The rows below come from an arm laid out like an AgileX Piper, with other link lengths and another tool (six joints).
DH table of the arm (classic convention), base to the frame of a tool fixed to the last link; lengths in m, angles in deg. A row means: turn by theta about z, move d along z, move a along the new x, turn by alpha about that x. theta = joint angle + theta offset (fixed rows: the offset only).
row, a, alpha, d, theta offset
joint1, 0, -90, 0.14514, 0
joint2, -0.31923, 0, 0, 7.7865
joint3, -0.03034, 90, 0, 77.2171
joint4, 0, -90, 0.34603, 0
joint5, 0, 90, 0, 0
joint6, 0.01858, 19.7, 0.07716, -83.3
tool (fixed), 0, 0, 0.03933, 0
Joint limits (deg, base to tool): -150..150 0..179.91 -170..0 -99.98..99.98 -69.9..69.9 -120..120
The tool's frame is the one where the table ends.
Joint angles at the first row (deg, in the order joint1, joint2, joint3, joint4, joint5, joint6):
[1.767 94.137 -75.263 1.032 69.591 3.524]
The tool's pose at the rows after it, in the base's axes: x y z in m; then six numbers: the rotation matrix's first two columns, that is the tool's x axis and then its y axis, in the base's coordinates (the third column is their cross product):
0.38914 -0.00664 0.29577 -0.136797 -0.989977 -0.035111 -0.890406 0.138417 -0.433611
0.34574 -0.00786 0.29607 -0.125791 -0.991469 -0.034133 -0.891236 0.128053 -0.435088
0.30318 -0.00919 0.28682 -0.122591 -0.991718 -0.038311 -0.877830 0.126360 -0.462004
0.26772 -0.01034 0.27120 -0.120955 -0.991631 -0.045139 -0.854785 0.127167 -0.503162
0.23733 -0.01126 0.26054 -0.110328 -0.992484 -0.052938 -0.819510 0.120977 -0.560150
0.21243 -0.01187 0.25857 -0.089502 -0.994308 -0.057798 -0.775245 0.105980 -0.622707
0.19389 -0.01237 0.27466 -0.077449 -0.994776 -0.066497 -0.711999 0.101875 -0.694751
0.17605 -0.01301 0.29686 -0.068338 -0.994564 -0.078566 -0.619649 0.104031 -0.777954
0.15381 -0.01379 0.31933 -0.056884 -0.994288 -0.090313 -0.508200 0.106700 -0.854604
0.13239 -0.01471 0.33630 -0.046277 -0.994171 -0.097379 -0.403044 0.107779 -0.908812
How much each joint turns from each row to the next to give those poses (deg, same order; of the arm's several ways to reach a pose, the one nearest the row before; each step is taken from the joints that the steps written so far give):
[-0.001 -7.715 7.956 0.001 0.027 -0.791]
[0.002 -7.866 7.861 -0.001 -0.067 -0.637]
[-0.002 -8.233 8.869 0.001 -2.380 -0.166]
[0.001 -7.404 8.397 -0.001 -3.723 -0.044]
[-0.001 -7.534 6.975 0.001 -3.330 -0.492]
[0.002 -7.503 4.864 -0.001 -1.807 -1.025]
[-0.001 -7.148 1.288 0.000 0.315 -0.369]
[-0.001 -7.238 0.179 -0.052 -0.119 -0.001]
[-0.002 -7.812 0.001 -0.055 -0.001 -0.003]
[-0.002 -6.744 0.000 -0.159 -0.075 -0.002]

